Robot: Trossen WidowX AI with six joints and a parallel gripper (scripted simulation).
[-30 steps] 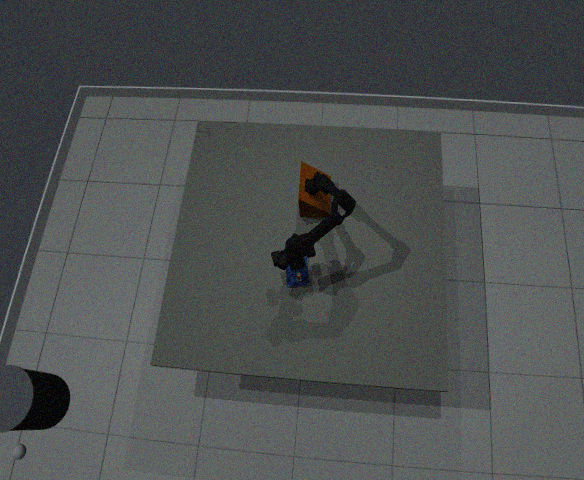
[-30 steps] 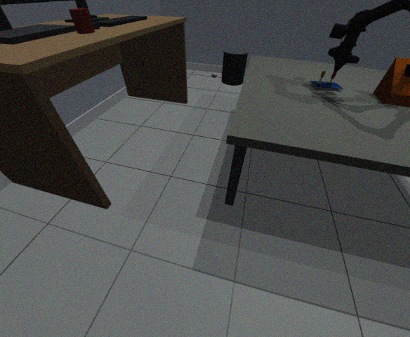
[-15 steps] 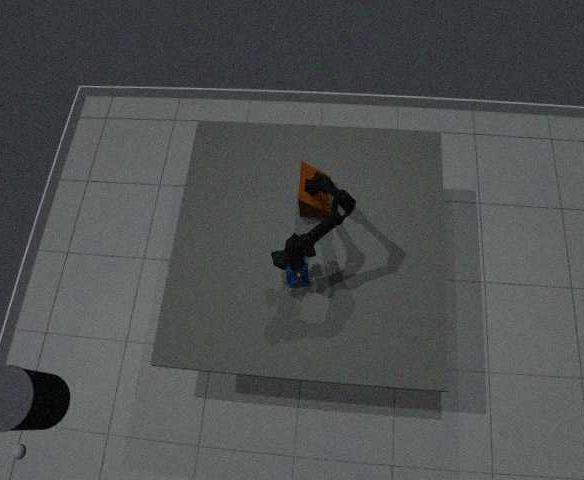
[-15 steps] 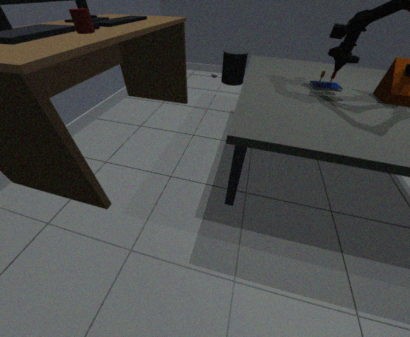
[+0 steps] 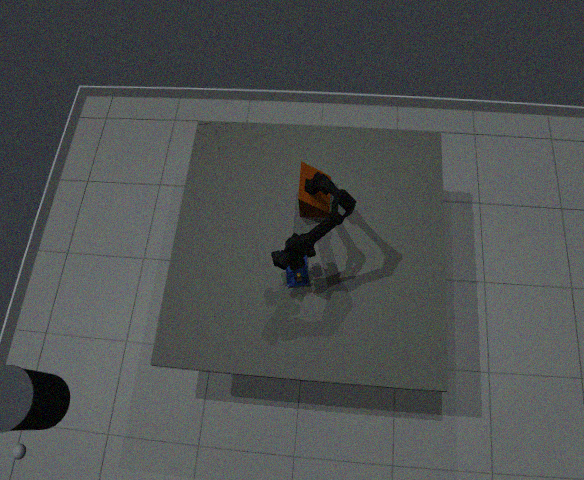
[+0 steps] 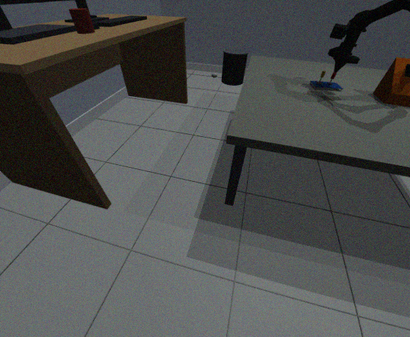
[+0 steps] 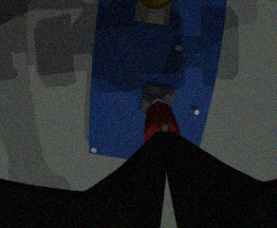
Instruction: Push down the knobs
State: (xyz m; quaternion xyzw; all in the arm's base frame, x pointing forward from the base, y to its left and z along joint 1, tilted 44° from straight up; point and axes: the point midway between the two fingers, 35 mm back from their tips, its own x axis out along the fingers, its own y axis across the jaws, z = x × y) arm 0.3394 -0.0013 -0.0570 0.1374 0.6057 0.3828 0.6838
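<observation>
Right now the yellow knob is 70 mm ahead of my gripper tip, 30 mm to the left of it and 10 mm below it. From my gripper tip the other things lie so: red knob: 10 mm below.
</observation>
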